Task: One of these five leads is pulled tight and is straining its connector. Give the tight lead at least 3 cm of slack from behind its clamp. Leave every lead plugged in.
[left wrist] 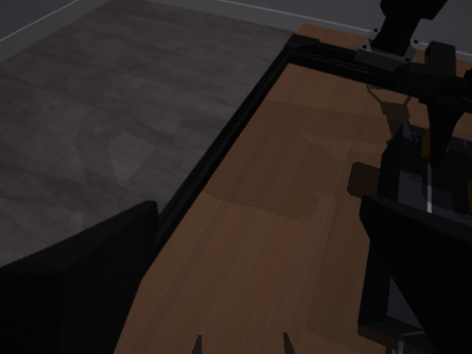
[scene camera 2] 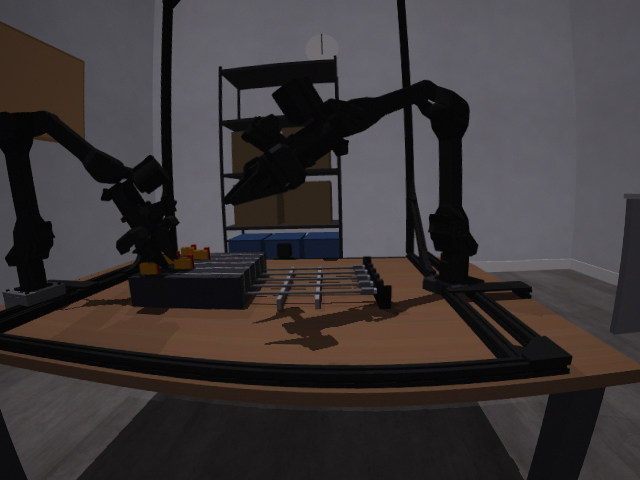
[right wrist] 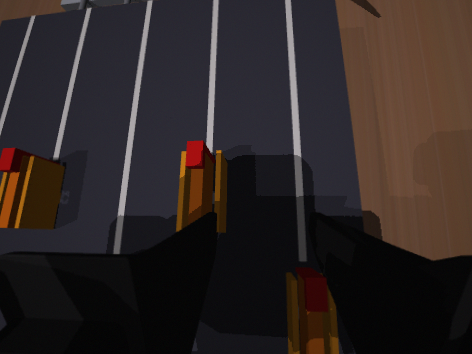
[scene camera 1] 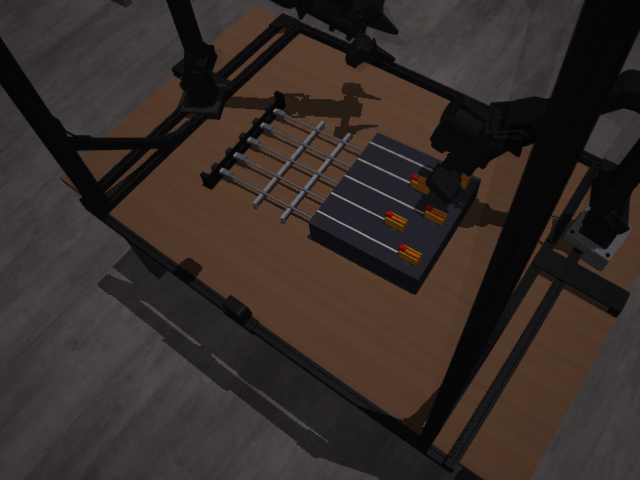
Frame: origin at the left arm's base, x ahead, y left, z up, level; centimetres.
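Where they show: left gripper, between the fingertips: (left wrist: 259, 208) (scene camera 2: 227, 202) (scene camera 1: 396, 46); right gripper, between the fingertips: (left wrist: 456, 174) (scene camera 2: 172, 264) (right wrist: 263, 221); left arm's base, origin of its link: (scene camera 2: 453, 278) (scene camera 1: 203, 96); right arm's base, origin of its link: (left wrist: 390, 44) (scene camera 2: 33, 287) (scene camera 1: 599, 230).
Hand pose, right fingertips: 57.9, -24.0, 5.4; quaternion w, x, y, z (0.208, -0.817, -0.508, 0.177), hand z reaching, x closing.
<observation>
Things, the pixels of their centre, and the offset from my right fingertips, as dx, dy, dz. "*": a spot on its surface instead.
- dark block, middle of its body: (scene camera 1: 395, 209) (scene camera 2: 205, 276) -7.5, -5.8, -4.8
- end lead, a spot on its surface: (right wrist: 295, 100) * -5.8, +5.1, -1.5
- lead's clamp, middle of its body: (right wrist: 306, 315) (left wrist: 430, 147) (scene camera 1: 458, 181) (scene camera 2: 150, 272) +5.0, -0.1, -1.3
- neighbouring clamp, a spot on its surface: (right wrist: 197, 185) * -2.8, -2.1, +0.9
Five pale leads run side by side from grey connectors on a black rack (scene camera 1: 242, 138) (scene camera 2: 384, 297), over a dark block (scene camera 1: 361, 258) (scene camera 2: 188, 291) (right wrist: 255, 75), to orange clamps with red tabs. All look straight; I cannot tell which is tight. My right gripper (scene camera 1: 445, 198) (right wrist: 263, 221) is half open, low over the block. In the right wrist view its fingers stand either side of the end lead (right wrist: 295, 100). That lead's clamp (right wrist: 314, 320) is near the right finger, with a gap to the left finger, whose tip overlaps the neighbouring clamp (right wrist: 197, 185). My left gripper (scene camera 2: 227, 200) (left wrist: 259, 208) is open and empty, high above the table.
Two grey bars (scene camera 1: 289, 165) (scene camera 1: 316, 178) cross the leads between rack and block. More clamps (scene camera 1: 435, 214) (scene camera 1: 396, 221) (scene camera 1: 409, 254) stand on the block. A black frame (scene camera 2: 258, 369) edges the wooden table, with uprights at its sides. A shelf unit (scene camera 2: 222, 155) stands behind.
</observation>
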